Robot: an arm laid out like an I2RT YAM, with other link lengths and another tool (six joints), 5 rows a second.
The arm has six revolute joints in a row. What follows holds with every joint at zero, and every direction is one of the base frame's.
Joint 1 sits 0.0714 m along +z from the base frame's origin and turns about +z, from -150 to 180 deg.
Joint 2 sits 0.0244 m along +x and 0.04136 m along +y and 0.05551 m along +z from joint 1 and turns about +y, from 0 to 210 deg.
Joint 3 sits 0.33 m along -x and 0.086 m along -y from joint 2 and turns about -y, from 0 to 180 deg.
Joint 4 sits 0.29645 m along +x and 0.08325 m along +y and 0.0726 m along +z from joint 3 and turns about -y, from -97 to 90 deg.
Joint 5 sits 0.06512 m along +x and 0.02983 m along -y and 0.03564 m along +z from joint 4 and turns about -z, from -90 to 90 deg.
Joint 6 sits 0.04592 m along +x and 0.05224 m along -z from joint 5 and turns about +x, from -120 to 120 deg.
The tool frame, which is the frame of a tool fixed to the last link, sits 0.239 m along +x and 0.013 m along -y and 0.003 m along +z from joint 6; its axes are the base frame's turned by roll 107, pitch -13.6 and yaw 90 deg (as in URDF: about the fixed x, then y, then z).
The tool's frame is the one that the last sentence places.
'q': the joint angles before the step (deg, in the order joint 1, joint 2, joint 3, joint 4, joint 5, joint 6). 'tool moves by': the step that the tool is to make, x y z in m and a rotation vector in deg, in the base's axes. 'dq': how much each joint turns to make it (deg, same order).
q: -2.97, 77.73, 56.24, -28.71, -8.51, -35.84
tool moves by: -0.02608, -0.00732, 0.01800, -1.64, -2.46, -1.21
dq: 0.20, -7.26, -3.43, -1.27, 2.07, 0.07
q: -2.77, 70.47, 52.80, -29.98, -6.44, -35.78
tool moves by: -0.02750, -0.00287, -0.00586, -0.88, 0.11, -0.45
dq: 0.13, -5.15, -4.04, -1.20, 1.04, -0.17
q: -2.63, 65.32, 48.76, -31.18, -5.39, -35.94
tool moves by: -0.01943, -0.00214, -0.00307, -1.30, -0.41, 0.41
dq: 0.02, -4.18, -2.99, -0.82, 0.68, -1.15
